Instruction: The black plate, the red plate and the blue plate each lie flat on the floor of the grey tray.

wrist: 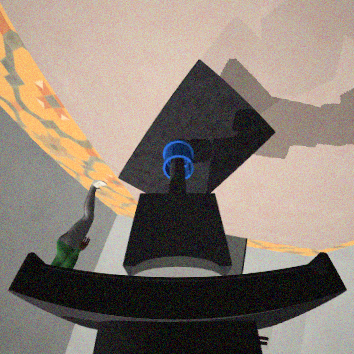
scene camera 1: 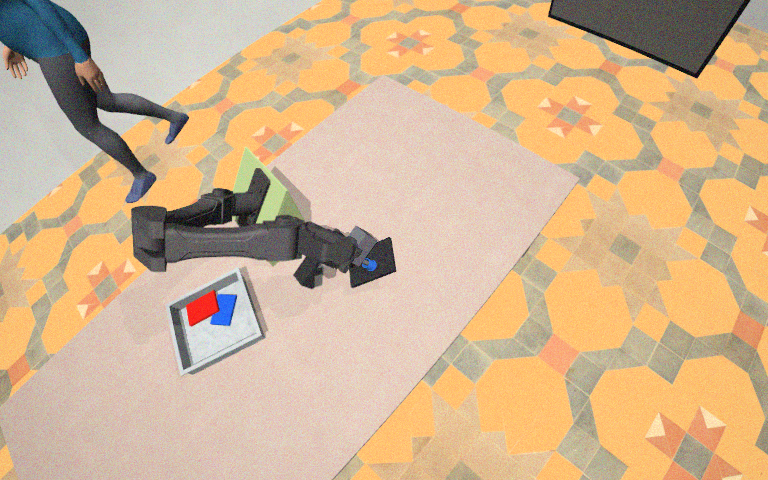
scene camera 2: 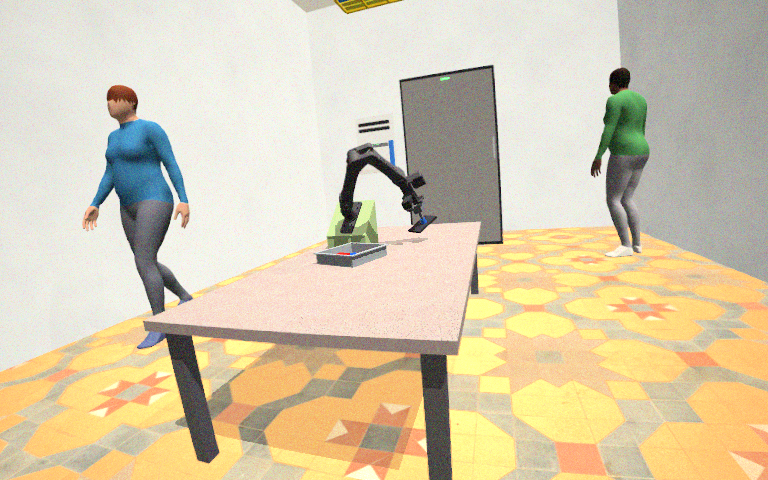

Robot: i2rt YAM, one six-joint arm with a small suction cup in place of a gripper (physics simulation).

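Where they show: hand, tool point: (wrist: 176, 148) (scene camera 1: 374, 266) (scene camera 2: 425, 224); arm's base, link origin: (scene camera 1: 254, 203) (scene camera 2: 351, 217).
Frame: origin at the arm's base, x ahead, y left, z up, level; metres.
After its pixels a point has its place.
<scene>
My suction cup (scene camera 1: 369, 264) (scene camera 2: 423, 221) (wrist: 178, 152), blue, is attached to the top face of the black plate (scene camera 1: 385, 264) {x 0.380, y 0.165, z -0.039 m} (scene camera 2: 431, 219) {x 0.389, y 0.149, z -0.044 m} (wrist: 200, 105) {x 0.338, y 0.099, z -0.081 m}. The plate is tilted and hangs above the table, its shadow apart from it. The grey tray (scene camera 1: 226, 342) {x 0.218, y -0.299, z -0.153 m} (scene camera 2: 334, 260) {x 0.135, y -0.406, z -0.133 m} stands well away from the cup. Inside it are the red plate (scene camera 1: 202, 307) {x 0.086, y -0.306, z -0.136 m} (scene camera 2: 344, 254) {x 0.109, y -0.282, z -0.135 m} and the blue plate (scene camera 1: 224, 311) {x 0.139, y -0.257, z -0.143 m}. In the first scene view, the red plate's right edge covers part of the blue plate's left edge. I cannot tell whether the red plate rests fully flat.
The arm's green wedge base (scene camera 1: 274, 198) {x 0.073, y 0.048, z 0.049 m} (scene camera 2: 367, 223) {x 0.103, y -0.024, z -0.031 m} stands behind the tray on the pinkish table (scene camera 1: 453, 186) {x 0.267, y 0.526, z -0.156 m} (scene camera 2: 317, 305) {x 0.353, y -0.835, z -0.156 m}. A person in blue (scene camera 1: 42, 33) (scene camera 2: 138, 164) is beside the table's left side. A person in green (scene camera 2: 628, 121) (wrist: 66, 252) is farther back to the right.
</scene>
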